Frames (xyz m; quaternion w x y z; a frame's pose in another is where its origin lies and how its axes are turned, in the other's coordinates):
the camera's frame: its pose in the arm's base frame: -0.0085 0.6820 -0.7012 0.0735 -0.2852 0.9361 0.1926
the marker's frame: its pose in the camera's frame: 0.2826 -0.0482 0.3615 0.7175 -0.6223 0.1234 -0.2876
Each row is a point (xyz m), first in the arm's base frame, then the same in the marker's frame.
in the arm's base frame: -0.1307 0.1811 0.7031
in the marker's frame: -0.6598 1.7242 -0.3590
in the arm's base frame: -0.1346 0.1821 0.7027
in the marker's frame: -0.6590 1.7245 -0.3550
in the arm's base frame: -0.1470 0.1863 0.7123
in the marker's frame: -0.6632 1.7339 -0.3425
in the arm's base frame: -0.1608 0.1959 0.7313
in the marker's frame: -0.6762 1.7491 -0.3269
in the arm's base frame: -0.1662 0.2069 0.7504
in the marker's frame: -0.6932 1.7613 -0.3182
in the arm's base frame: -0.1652 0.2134 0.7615
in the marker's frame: -0.7046 1.7673 -0.3168
